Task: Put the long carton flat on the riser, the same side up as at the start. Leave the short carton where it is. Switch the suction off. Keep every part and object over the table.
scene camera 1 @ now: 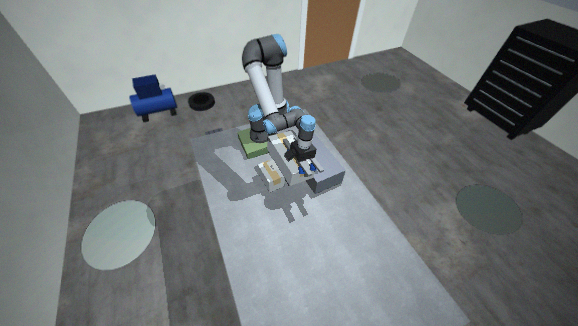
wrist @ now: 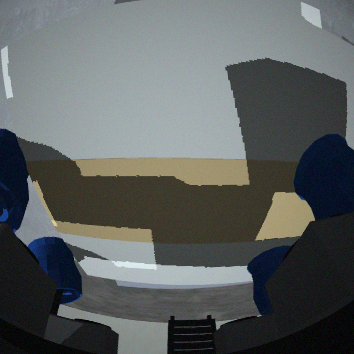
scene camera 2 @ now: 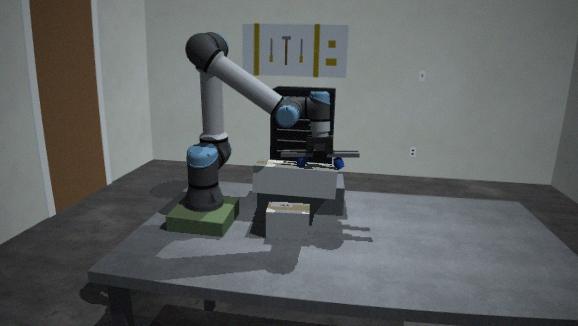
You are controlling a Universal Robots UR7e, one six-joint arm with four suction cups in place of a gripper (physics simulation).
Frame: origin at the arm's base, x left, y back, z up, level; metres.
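Seen in the pictures: hand, tool point: (wrist: 161,218) (scene camera 2: 320,167); arm's base, link origin: (scene camera 1: 260,135) (scene camera 2: 204,203).
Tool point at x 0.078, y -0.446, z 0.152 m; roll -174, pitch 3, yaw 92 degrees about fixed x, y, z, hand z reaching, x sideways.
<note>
Offsets run from my tool point to a thing's top centre. Level surfaces: height alone.
The long carton {dx -0.022, dy +0.091, dz +0.023 m} (scene camera 1: 281,159) (scene camera 2: 295,181) (wrist: 125,100), pale with a tan tape strip on top, is level and raised above the table beside the riser's near side in scene camera 2. It partly hides the riser {dx +0.151, dy +0.084, dz -0.099 m} (scene camera 1: 327,181) (scene camera 2: 327,207), a grey block. Whether they touch, and how far the carton lies over the riser, I cannot tell. My gripper (scene camera 1: 307,169) (scene camera 2: 320,164) (wrist: 167,225) has its blue cups on the carton's top and holds it. The short carton {dx -0.142, dy +0.101, dz -0.116 m} (scene camera 1: 271,176) (scene camera 2: 288,224) stands on the table, tape and label up, apart from the riser.
The arm's base stands on a green block (scene camera 1: 252,145) (scene camera 2: 200,220) at one end of the table {dz -0.219 m} (scene camera 1: 325,260) (scene camera 2: 450,250). A black drawer cabinet (scene camera 1: 530,75) (wrist: 191,335) and a blue compressor (scene camera 1: 152,102) stand on the floor away from the table.
</note>
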